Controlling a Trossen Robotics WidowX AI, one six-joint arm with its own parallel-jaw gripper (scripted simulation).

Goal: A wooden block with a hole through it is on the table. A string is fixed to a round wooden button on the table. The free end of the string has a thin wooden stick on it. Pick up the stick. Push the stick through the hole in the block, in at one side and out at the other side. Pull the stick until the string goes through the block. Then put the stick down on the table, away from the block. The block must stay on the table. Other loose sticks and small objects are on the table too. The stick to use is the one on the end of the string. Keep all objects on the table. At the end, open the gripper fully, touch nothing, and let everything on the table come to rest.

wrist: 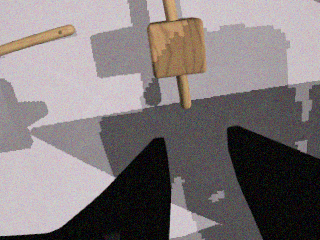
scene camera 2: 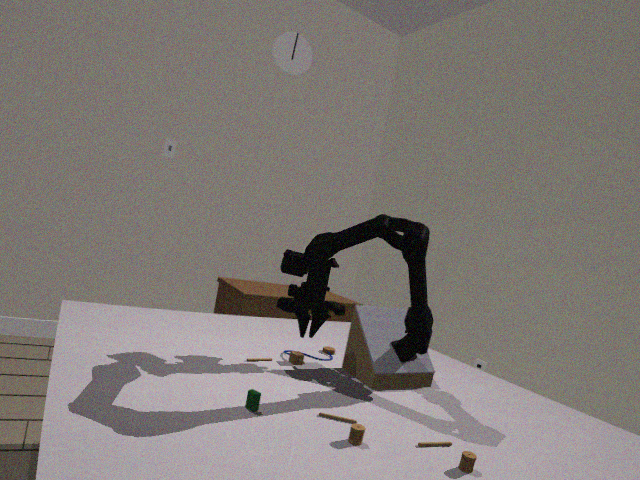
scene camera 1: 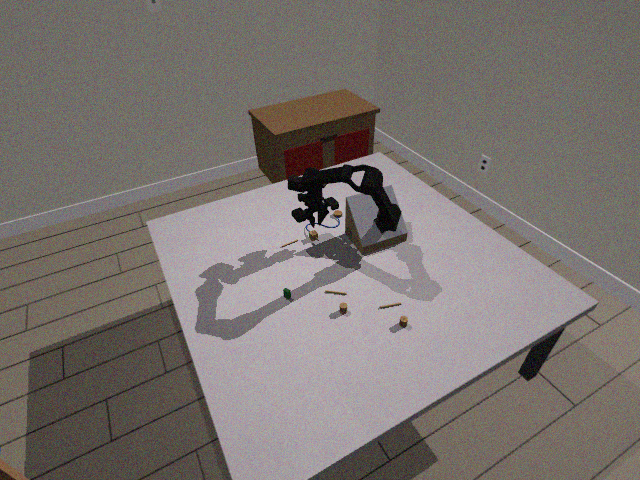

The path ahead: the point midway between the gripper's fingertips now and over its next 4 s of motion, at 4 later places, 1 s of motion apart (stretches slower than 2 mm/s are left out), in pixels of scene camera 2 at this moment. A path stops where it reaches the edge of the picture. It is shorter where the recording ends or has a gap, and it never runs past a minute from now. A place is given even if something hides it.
My gripper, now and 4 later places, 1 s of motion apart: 306,337; 302,353; 300,364; 305,367; 311,373
